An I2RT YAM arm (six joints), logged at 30 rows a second.
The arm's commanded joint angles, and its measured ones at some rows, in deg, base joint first. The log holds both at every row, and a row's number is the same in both.
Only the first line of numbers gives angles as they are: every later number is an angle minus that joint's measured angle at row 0.
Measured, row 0:
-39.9, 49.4, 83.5, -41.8, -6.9, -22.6
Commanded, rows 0 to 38:
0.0, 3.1, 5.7, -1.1, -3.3, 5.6
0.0, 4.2, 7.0, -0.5, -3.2, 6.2
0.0, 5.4, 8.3, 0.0, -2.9, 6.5
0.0, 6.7, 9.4, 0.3, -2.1, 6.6
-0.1, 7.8, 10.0, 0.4, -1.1, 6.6
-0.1, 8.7, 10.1, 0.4, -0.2, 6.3
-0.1, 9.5, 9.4, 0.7, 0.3, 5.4
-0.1, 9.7, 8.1, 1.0, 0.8, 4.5
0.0, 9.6, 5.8, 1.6, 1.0, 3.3
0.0, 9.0, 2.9, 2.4, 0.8, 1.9
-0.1, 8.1, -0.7, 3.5, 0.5, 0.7
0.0, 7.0, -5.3, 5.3, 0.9, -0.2
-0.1, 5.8, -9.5, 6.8, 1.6, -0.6
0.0, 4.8, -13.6, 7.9, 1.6, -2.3
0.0, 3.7, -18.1, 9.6, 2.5, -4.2
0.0, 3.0, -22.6, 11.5, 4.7, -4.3
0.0, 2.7, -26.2, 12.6, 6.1, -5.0
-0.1, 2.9, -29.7, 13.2, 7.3, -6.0
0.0, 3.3, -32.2, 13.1, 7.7, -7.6
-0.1, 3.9, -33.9, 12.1, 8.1, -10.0
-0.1, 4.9, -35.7, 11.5, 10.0, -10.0
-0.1, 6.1, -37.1, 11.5, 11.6, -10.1
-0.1, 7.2, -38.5, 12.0, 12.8, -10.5
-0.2, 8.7, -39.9, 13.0, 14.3, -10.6
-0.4, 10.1, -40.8, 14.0, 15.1, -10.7
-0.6, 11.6, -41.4, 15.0, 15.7, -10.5
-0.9, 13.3, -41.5, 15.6, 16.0, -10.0
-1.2, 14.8, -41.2, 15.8, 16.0, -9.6
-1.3, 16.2, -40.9, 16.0, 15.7, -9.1
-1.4, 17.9, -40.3, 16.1, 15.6, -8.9
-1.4, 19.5, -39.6, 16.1, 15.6, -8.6
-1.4, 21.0, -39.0, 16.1, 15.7, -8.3
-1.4, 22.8, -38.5, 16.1, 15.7, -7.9
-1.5, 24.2, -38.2, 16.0, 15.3, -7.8
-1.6, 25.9, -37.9, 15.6, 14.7, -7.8
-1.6, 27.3, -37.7, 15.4, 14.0, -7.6
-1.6, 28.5, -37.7, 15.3, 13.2, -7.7
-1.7, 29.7, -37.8, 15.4, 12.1, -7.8
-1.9, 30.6, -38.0, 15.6, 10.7, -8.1
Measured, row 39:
-1.3, 28.6, -39.4, 15.9, 13.6, -8.6
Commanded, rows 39 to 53:
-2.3, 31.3, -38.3, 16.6, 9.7, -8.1
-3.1, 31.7, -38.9, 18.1, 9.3, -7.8
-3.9, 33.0, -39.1, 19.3, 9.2, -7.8
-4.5, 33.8, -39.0, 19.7, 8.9, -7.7
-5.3, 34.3, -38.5, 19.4, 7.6, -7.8
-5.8, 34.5, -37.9, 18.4, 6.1, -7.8
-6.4, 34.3, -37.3, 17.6, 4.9, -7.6
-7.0, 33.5, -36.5, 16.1, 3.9, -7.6
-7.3, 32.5, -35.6, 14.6, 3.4, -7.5
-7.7, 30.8, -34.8, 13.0, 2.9, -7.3
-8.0, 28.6, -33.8, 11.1, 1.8, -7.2
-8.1, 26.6, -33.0, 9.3, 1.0, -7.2
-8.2, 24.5, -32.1, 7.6, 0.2, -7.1
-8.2, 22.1, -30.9, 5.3, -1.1, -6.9
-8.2, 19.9, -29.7, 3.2, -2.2, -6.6
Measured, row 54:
-7.9, 26.4, -34.6, 10.8, 3.0, -7.8
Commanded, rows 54 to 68:
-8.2, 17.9, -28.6, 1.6, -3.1, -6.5
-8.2, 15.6, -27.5, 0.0, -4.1, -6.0
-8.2, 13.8, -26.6, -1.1, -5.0, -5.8
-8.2, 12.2, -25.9, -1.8, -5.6, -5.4
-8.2, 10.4, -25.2, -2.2, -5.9, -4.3
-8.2, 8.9, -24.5, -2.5, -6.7, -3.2
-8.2, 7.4, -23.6, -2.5, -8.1, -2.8
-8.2, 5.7, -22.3, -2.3, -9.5, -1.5
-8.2, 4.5, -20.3, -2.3, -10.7, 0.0
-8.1, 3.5, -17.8, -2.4, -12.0, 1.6
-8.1, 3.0, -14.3, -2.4, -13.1, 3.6
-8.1, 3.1, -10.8, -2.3, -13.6, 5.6
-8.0, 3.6, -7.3, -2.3, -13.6, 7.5
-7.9, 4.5, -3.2, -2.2, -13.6, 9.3
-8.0, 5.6, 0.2, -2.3, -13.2, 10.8
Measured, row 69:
-7.9, 4.9, -8.5, -1.8, -10.1, 3.4
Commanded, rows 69 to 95:
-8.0, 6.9, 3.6, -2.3, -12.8, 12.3
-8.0, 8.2, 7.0, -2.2, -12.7, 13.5
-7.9, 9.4, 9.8, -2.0, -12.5, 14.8
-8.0, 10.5, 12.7, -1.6, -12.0, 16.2
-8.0, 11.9, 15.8, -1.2, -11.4, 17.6
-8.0, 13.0, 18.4, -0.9, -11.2, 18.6
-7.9, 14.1, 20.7, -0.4, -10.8, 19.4
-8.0, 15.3, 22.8, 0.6, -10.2, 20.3
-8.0, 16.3, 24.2, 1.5, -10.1, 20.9
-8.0, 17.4, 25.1, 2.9, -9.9, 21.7
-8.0, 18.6, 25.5, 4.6, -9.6, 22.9
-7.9, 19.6, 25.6, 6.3, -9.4, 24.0
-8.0, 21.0, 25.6, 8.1, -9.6, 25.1
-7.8, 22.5, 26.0, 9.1, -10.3, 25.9
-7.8, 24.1, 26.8, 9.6, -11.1, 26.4
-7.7, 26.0, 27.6, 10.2, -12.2, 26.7
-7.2, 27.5, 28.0, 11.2, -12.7, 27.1
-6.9, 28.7, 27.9, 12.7, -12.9, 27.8
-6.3, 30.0, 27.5, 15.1, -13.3, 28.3
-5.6, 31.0, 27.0, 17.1, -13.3, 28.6
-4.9, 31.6, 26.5, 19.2, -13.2, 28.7
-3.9, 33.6, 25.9, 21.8, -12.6, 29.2
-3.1, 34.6, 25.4, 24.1, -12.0, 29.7
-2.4, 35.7, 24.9, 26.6, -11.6, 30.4
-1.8, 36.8, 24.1, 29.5, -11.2, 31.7
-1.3, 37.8, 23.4, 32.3, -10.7, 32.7
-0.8, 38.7, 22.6, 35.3, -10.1, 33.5
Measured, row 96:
-2.1, 38.0, 22.8, 23.5, -11.0, 29.5
